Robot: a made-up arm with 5 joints.
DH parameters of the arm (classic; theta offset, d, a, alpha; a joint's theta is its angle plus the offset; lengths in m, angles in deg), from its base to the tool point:
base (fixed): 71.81 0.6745 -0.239 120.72
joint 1: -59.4 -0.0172 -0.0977 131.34
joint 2: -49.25 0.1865 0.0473 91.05
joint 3: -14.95 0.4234 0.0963 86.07
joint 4: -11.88 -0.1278 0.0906 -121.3
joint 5: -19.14 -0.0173 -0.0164 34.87
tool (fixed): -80.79 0.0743 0 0
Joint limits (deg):
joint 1: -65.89..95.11
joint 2: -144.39..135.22
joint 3: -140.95..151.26
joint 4: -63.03..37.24
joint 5: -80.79..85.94
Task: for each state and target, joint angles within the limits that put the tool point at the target. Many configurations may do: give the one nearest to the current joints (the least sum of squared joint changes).
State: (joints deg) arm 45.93 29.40 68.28 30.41 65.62
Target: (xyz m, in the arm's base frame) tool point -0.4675 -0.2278 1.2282
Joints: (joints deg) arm 1.90 30.58 96.64 37.24 48.04
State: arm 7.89 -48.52 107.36 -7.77 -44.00
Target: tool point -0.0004 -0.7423 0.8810
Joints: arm -14.62 -64.87 143.72 -19.27 -53.69
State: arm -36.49 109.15 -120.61 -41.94 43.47
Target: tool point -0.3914 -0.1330 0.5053
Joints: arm -65.89 115.77 -139.14 -13.18 38.59
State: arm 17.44 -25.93 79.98 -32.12 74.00
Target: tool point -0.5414 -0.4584 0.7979
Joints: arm 56.33 17.85 122.29 -63.03 85.94
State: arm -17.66 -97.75 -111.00 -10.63 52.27
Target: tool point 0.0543 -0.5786 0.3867
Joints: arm 16.36 -118.12 -136.56 6.44 50.79
